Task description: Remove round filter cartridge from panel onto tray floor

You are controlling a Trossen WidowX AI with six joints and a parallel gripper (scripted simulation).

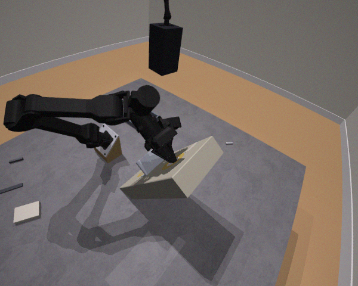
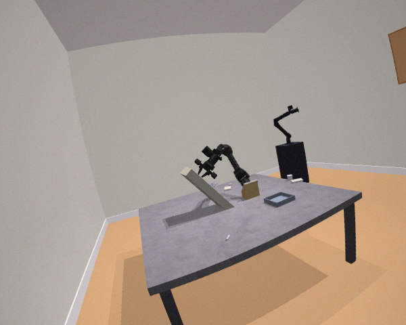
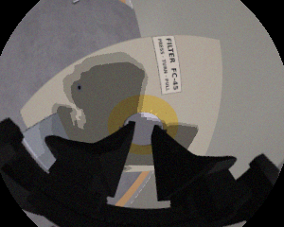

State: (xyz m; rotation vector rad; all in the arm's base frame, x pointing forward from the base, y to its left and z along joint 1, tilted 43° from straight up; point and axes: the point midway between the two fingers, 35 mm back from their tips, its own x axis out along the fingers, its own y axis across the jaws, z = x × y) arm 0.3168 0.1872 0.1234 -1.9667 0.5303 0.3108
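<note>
My gripper tip is now 1 cm short of the round filter cartridge and 1 cm above it. The rest, counted from my gripper tip: cream service panel: 8 cm below, 4 cm behind, 1 cm to the right; small pin: 48 cm to the left, 25 cm below, 3 cm behind; blue-grey tray: 48 cm behind, 25 cm below, 21 cm to the left.
</note>
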